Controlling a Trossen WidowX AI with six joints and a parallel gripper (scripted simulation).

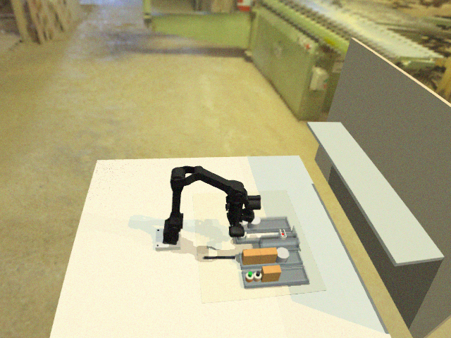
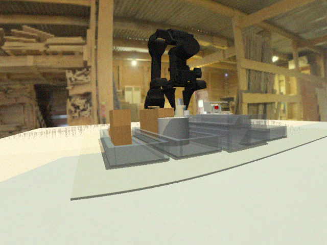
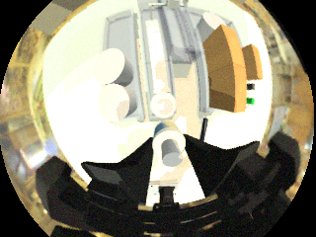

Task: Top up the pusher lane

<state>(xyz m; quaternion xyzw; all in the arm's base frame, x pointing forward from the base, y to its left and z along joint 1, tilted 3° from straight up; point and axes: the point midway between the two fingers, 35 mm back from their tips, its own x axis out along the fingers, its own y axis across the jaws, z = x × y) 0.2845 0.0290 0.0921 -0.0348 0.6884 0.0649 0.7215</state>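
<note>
My gripper tip is now 6 cm past the black bar, 11 cm to the left of it and 6 cm above it. Round my gripper tip: red mark (23 cm ahead); green-lidded jar (8 cm ahead, 21 cm to the right, 3 cm below); sprung lane (19 cm ahead, 5 cm below).
</note>
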